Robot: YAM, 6 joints.
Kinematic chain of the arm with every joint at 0, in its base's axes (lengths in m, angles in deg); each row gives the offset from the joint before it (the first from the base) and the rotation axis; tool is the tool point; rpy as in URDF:
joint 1: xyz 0 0 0.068 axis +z
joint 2: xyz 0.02 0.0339 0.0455 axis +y
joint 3: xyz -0.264 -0.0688 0 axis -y
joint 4: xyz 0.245 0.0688 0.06 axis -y
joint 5: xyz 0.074 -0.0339 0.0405 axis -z
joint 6: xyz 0.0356 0 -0.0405 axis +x
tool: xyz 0 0 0 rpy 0 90 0
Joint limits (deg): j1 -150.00..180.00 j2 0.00..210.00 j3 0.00..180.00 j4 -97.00..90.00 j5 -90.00..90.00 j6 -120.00..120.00
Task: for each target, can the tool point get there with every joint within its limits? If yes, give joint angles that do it. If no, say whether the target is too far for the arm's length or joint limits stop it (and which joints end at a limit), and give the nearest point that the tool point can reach.
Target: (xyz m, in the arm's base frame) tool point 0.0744 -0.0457 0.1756
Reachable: yes | joints -29.00 26.96 21.86 -55.82 6.23 25.79
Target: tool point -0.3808 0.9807 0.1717
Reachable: no: too far | nearest point -0.2334 0.6011 0.1487 | short by 0.408 m
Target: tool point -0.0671 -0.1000 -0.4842
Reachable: no: joint limits stop it (at a limit: joint 2) | nearest point -0.0850 -0.1267 -0.3674 | short by 0.121 m
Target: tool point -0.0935 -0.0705 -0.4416
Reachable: no: joint limits stop it (at a limit: joint 2) | nearest point -0.1128 -0.0850 -0.3640 | short by 0.081 m
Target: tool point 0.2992 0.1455 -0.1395
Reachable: yes | joints 23.97 178.16 108.74 -80.97 -18.73 81.14
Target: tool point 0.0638 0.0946 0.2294
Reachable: yes | joints 72.70 28.33 23.69 -29.54 67.17 -18.20
